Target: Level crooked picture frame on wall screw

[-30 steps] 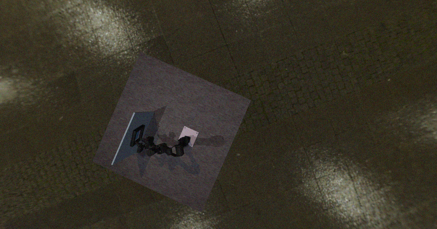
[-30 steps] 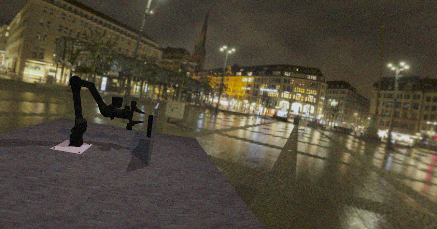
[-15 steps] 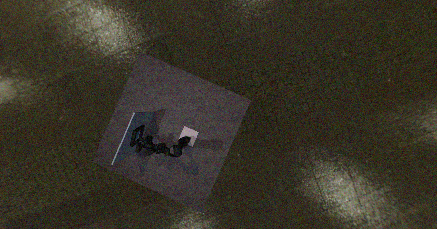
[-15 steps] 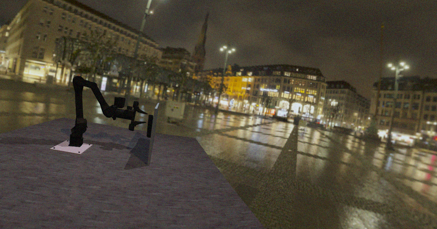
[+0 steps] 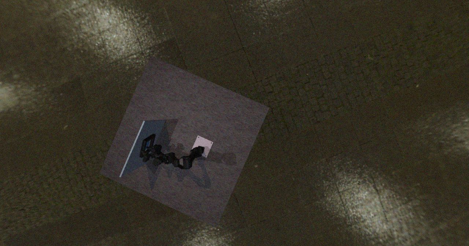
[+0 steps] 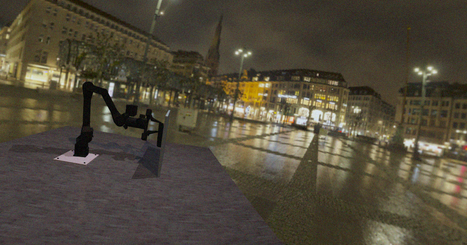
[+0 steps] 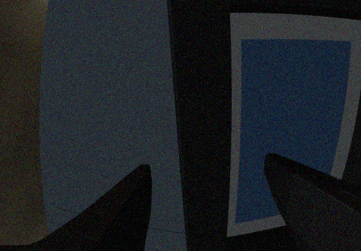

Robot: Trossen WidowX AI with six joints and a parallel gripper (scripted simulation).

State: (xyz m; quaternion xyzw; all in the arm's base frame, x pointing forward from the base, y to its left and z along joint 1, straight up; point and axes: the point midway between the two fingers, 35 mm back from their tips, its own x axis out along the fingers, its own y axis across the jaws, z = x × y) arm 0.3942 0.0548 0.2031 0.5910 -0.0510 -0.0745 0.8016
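Now: gripper tip 10 mm short of the picture frame, 20 mm to the left of it and 50 mm above it. Round my gripper tip: wall panel: 20 mm ahead, 10 mm to the right, 60 mm below.
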